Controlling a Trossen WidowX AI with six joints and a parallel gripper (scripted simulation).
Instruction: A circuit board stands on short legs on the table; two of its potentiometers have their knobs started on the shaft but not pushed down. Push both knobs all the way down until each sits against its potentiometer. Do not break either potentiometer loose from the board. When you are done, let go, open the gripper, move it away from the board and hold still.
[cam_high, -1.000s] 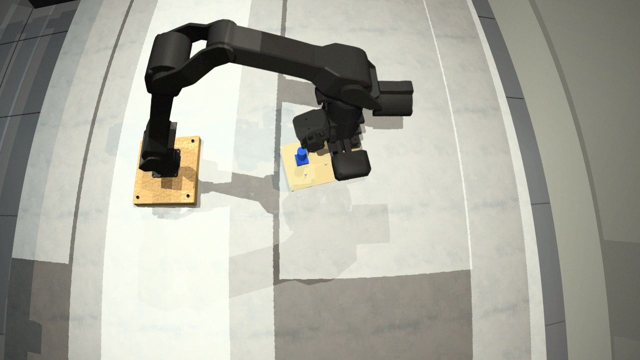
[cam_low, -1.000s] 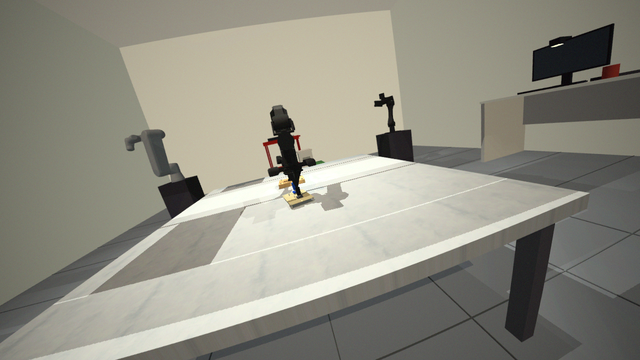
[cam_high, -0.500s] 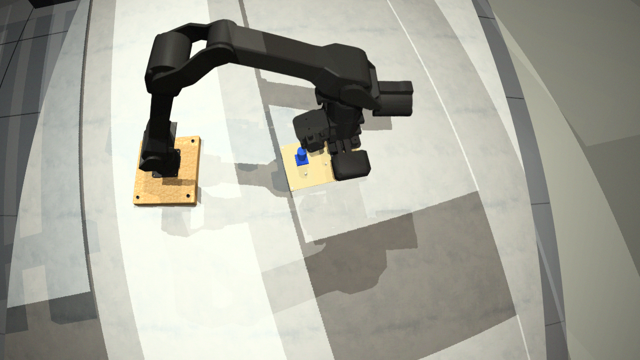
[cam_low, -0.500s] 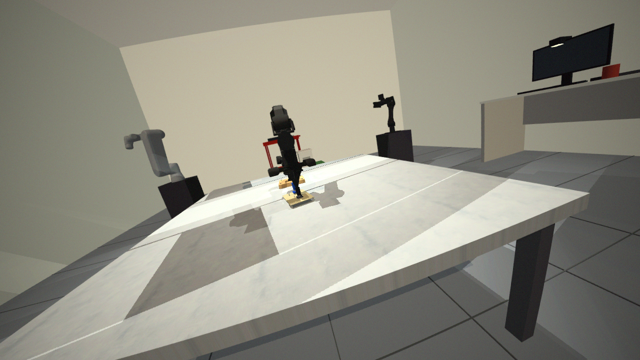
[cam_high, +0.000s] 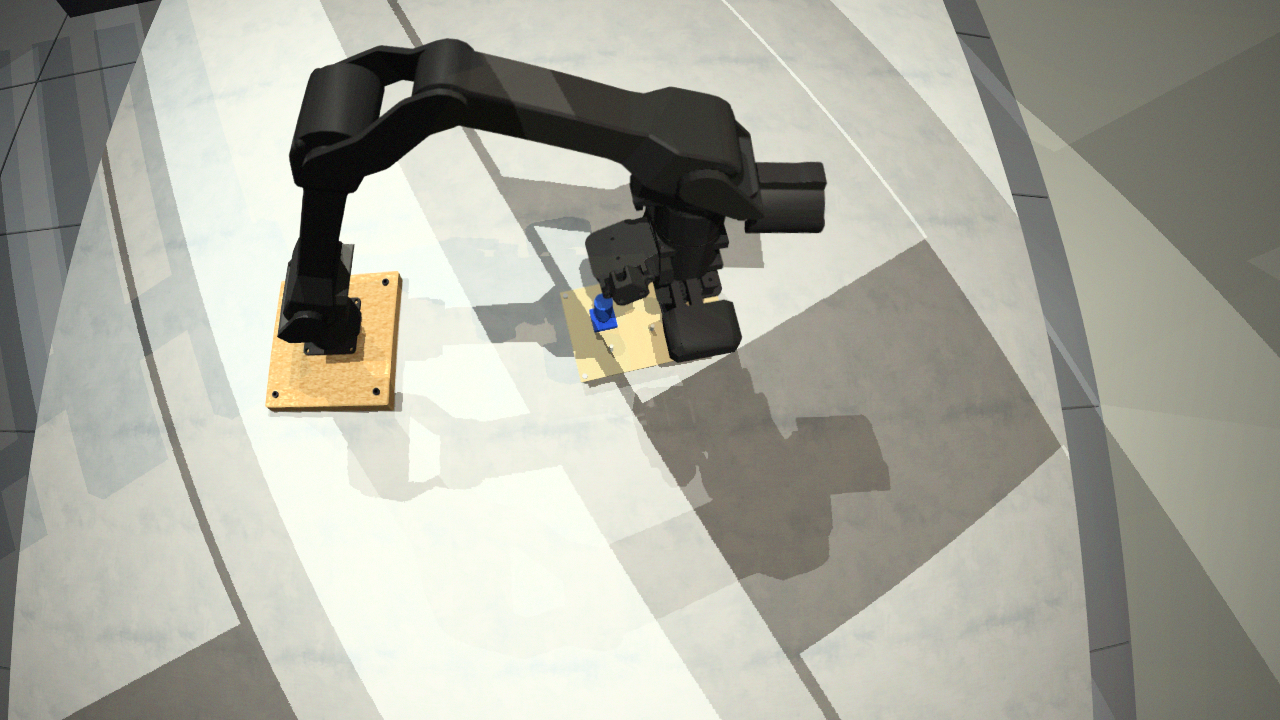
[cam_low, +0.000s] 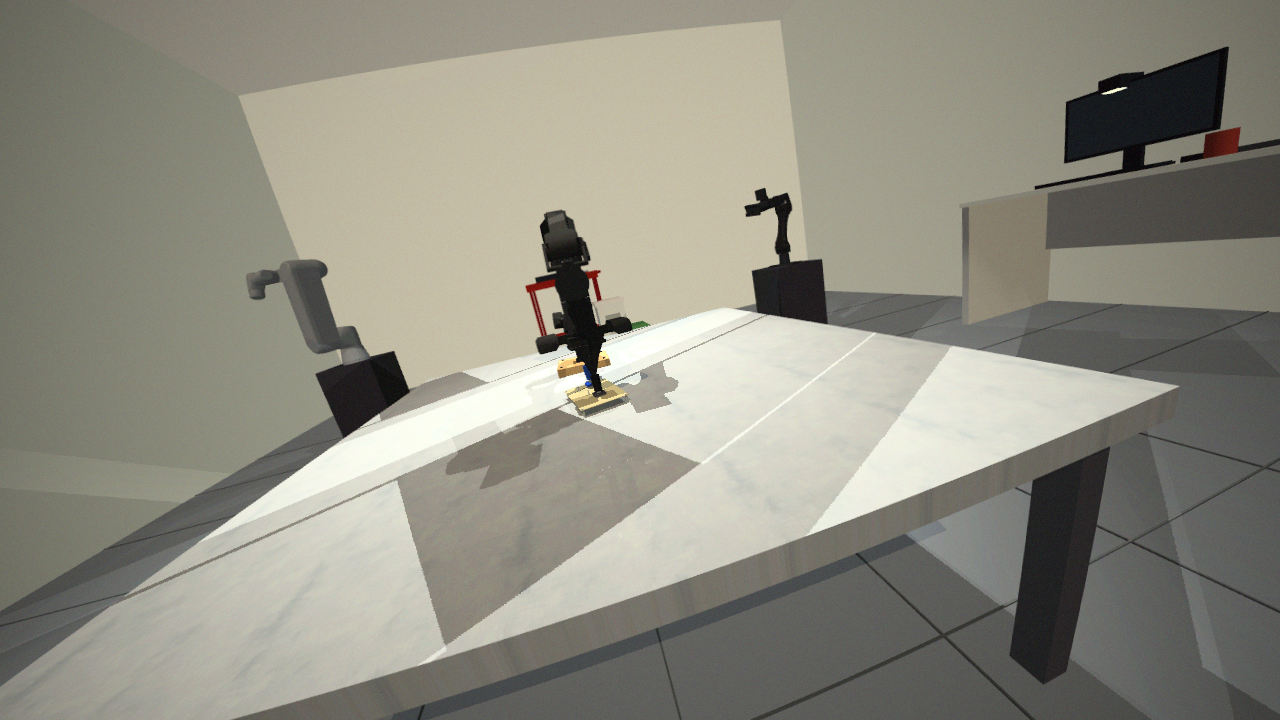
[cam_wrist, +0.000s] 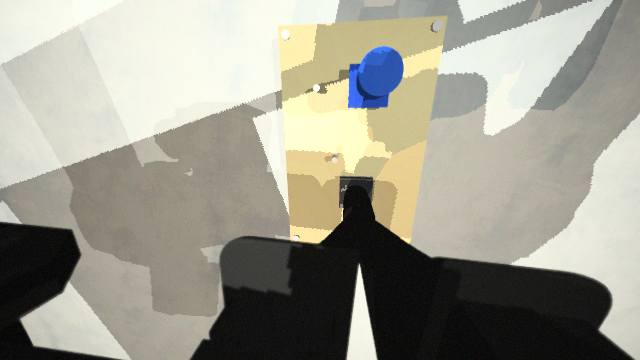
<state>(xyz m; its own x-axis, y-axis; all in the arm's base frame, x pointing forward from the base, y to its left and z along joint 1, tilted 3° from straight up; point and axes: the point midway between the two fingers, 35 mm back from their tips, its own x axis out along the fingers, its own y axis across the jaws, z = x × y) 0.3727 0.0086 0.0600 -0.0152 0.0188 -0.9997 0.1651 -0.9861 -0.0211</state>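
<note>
Right now the dark knob is 1 cm below my gripper tip. The rest, counted from my gripper tip: blue knob 7 cm behind, 1 cm to the right, 1 cm below.
</note>
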